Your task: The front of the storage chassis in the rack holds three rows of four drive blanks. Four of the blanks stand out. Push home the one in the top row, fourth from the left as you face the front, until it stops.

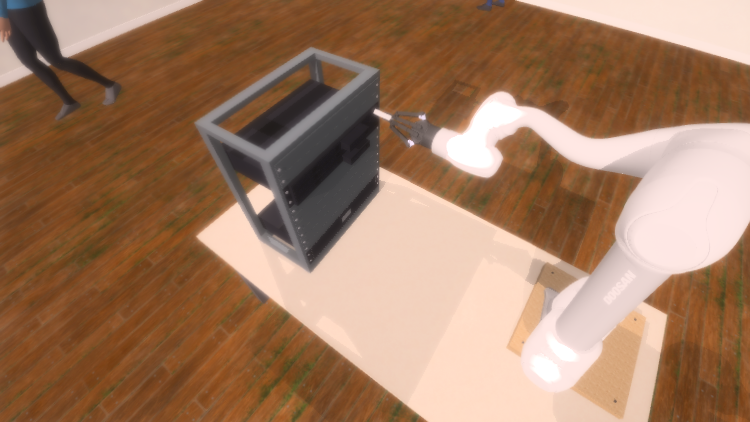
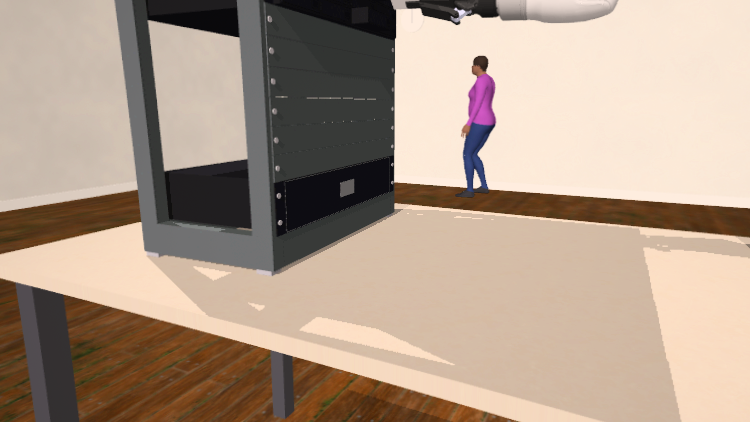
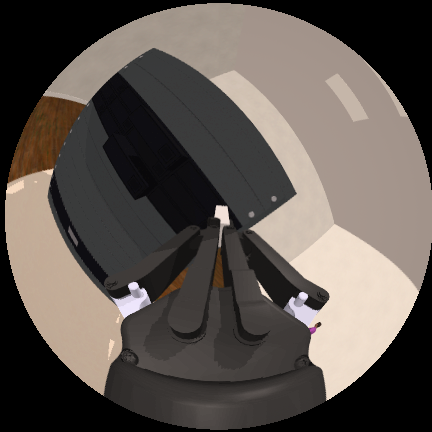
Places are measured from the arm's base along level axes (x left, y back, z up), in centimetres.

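Where they show: gripper, fingertip midpoint: (image 1: pixel 375 111) (image 2: pixel 393 2) (image 3: pixel 220 214).
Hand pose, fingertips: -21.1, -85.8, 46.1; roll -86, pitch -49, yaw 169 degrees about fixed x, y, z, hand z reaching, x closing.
After its pixels a point has its place, as x, y, z.
The storage chassis (image 1: pixel 319 175) @(10.0, -89.6, 42.3) (image 2: pixel 325 6) @(8.1, -89.3, 40.3) (image 3: pixel 185 200) @(-16.5, -86.3, 43.3) is a dark band across the front of the grey rack (image 1: pixel 251 90) @(0.8, -117.3, 58.4) (image 2: pixel 256 131) @(23.4, -94.8, 20.0). A dark block of blanks (image 1: pixel 356 146) @(-6.8, -85.9, 41.7) (image 2: pixel 359 14) @(-1.1, -86.5, 40.4) (image 3: pixel 127 167) @(-7.6, -83.9, 40.8) stands out near the middle of the band. My gripper (image 1: pixel 382 114) @(-21.1, -85.8, 46.0) (image 2: pixel 406 4) @(-21.1, -85.8, 46.0) (image 3: pixel 220 214) @(-21.1, -85.8, 46.0) is shut and empty, its pale tips together. The tips point at the right end of the band, close to its top row, beside the rack's right edge. The fourth top-row blank is too dark and partly hidden to make out. Contact cannot be told.
Grey panels (image 1: pixel 335 194) @(2.8, -90.3, 25.0) (image 2: pixel 335 73) @(2.3, -90.2, 29.8) (image 3: pixel 215 135) @(-11.5, -88.5, 52.4) cover the rack front above and below the chassis. The rack stands on a pale table (image 1: pixel 409 251) @(-3.2, -61.6, -3.4) (image 2: pixel 472 293) @(21.1, -61.1, -3.4) (image 3: pixel 40 280). The arm's base stands on a wooden plate (image 1: pixel 618 377) @(12.0, 19.3, -1.1). A person in pink (image 2: pixel 480 99) stands beyond the table.
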